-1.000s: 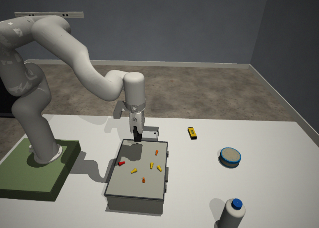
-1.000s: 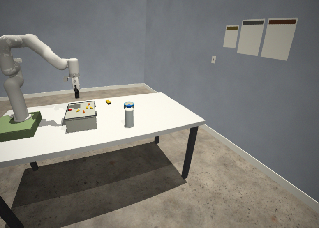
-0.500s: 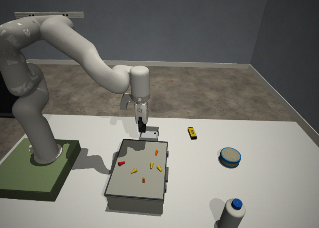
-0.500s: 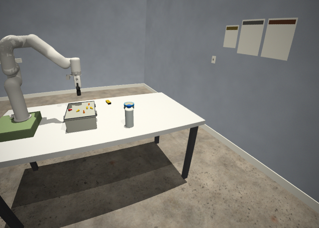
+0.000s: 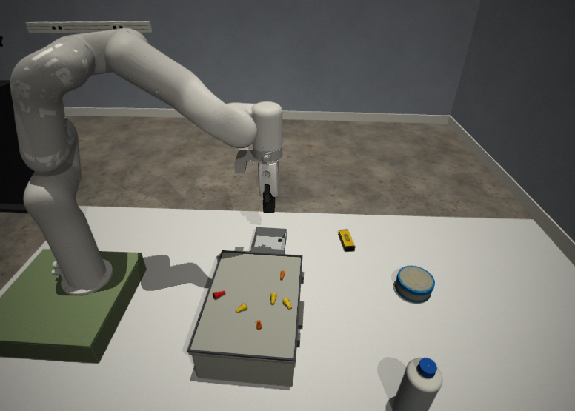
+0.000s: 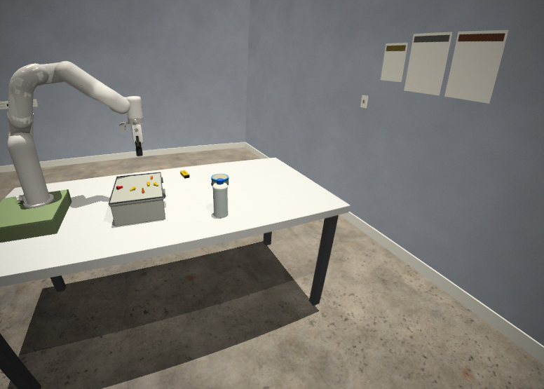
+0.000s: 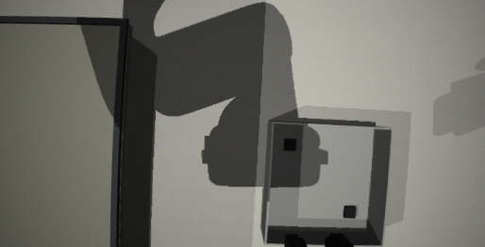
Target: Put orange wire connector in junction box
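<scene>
My hand is 200 mm above the steel junction box, 40 mm to the right of it and 10 mm past it. From my hand the other things lie so: yellow spirit level 240 mm ahead, 190 mm below, 80 mm to the left; then red wire connector 260 mm to the right, 90 mm behind, 80 mm below; then grey tool case 260 mm to the right, 120 mm below, 10 mm behind.
</scene>
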